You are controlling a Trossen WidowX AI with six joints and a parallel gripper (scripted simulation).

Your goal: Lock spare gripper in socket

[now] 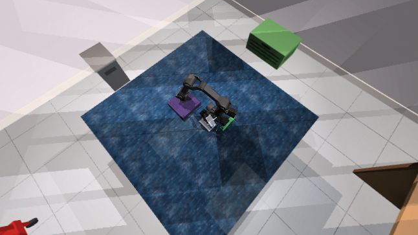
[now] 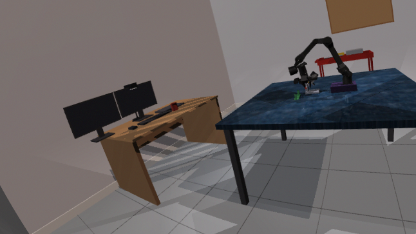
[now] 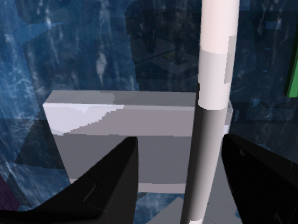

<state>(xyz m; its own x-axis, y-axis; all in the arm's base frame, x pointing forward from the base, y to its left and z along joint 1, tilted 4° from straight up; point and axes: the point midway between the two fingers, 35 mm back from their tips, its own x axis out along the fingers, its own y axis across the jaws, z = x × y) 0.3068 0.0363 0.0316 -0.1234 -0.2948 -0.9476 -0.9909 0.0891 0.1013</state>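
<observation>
Right now my gripper tip is 1 cm past the mount and 4 cm to the left of it. From my gripper tip the other things lie so: spare gripper 3 cm behind, 4 cm to the right, 7 cm above; green rest 8 cm ahead, 6 cm to the left, 3 cm below.
</observation>
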